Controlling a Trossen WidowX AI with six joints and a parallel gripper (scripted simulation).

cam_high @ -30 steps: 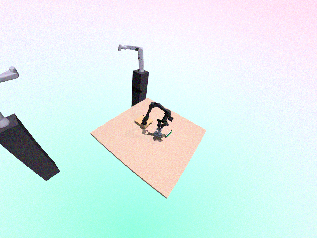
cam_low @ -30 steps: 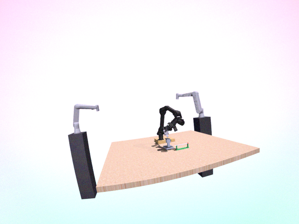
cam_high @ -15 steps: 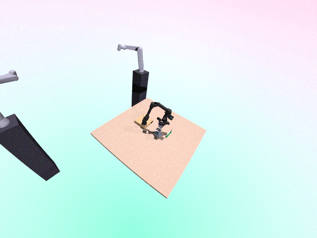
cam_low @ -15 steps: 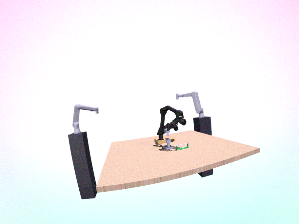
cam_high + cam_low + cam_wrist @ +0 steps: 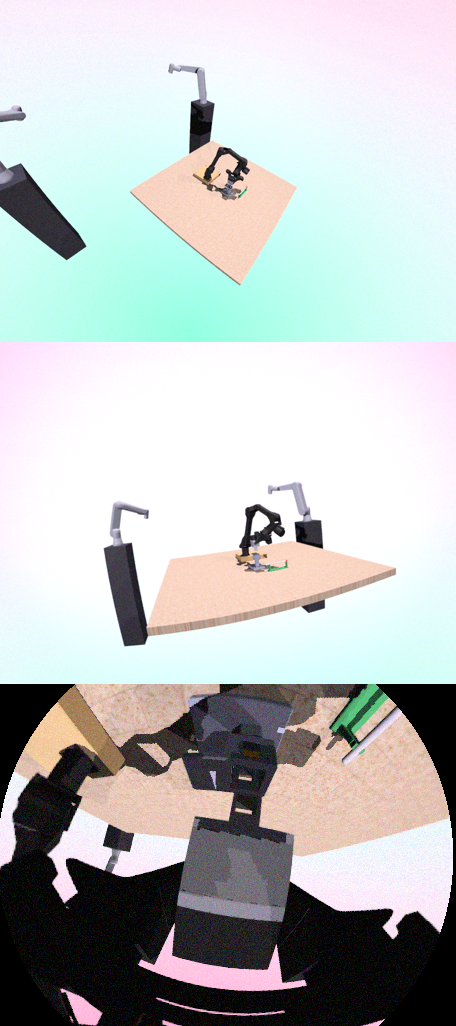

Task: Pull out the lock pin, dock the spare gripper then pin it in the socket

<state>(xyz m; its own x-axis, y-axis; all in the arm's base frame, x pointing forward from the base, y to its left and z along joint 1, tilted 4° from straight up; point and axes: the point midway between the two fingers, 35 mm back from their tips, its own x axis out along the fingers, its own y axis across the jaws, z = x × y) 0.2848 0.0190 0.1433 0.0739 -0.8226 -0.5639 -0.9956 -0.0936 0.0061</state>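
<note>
Right now my gripper tip is 110 mm short of the green cradle, 130 mm to the right of it and 150 mm above it. The rest, counted from my gripper tip: spare gripper (20 mm to the left); then mount (10 mm behind, 20 mm to the left, 120 mm below).
</note>
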